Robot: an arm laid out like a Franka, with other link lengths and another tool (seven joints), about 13 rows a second.
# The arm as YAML. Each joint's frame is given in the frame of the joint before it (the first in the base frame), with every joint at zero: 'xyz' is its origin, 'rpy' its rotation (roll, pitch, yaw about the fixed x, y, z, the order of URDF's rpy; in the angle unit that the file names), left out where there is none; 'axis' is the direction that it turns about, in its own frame. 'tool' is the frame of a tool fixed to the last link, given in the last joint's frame.
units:
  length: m
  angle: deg
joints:
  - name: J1
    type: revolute
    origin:
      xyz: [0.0, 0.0, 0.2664]
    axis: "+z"
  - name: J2
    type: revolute
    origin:
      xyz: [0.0, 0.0, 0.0]
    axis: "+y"
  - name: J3
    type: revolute
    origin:
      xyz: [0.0, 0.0, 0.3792]
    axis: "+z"
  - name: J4
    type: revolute
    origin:
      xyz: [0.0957, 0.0, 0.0]
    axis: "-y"
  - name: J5
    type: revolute
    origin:
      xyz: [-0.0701, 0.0, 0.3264]
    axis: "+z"
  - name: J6
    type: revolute
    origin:
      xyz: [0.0, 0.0, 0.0]
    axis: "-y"
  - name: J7
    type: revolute
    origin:
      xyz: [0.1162, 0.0, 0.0]
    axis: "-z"
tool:
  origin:
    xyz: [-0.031, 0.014, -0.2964]
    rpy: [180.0, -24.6, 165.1]
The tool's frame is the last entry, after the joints.
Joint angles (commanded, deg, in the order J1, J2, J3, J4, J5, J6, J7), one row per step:
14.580 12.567 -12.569 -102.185 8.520 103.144 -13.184
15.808 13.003 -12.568 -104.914 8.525 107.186 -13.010
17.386 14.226 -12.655 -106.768 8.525 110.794 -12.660
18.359 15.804 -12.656 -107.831 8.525 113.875 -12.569
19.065 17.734 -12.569 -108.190 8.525 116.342 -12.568
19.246 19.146 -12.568 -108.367 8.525 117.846 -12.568
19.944 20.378 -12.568 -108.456 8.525 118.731 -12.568
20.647 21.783 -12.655 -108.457 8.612 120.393 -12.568
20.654 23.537 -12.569 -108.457 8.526 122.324 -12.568
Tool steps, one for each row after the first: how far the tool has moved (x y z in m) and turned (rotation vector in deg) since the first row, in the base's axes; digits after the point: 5 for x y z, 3 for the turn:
0.00167 0.00909 -0.01892 -0.339 -0.869 0.580
0.00486 0.02100 -0.03965 -0.896 -1.426 1.354
0.01014 0.02848 -0.05905 -1.438 -1.933 1.965
0.01626 0.03476 -0.07793 -1.991 -2.201 2.590
0.02003 0.03559 -0.09149 -2.417 -2.185 2.691
0.02028 0.04137 -0.10325 -2.782 -1.824 3.358
0.02482 0.04683 -0.11570 -3.144 -2.171 3.860
0.03062 0.04638 -0.13158 -3.689 -2.434 3.948

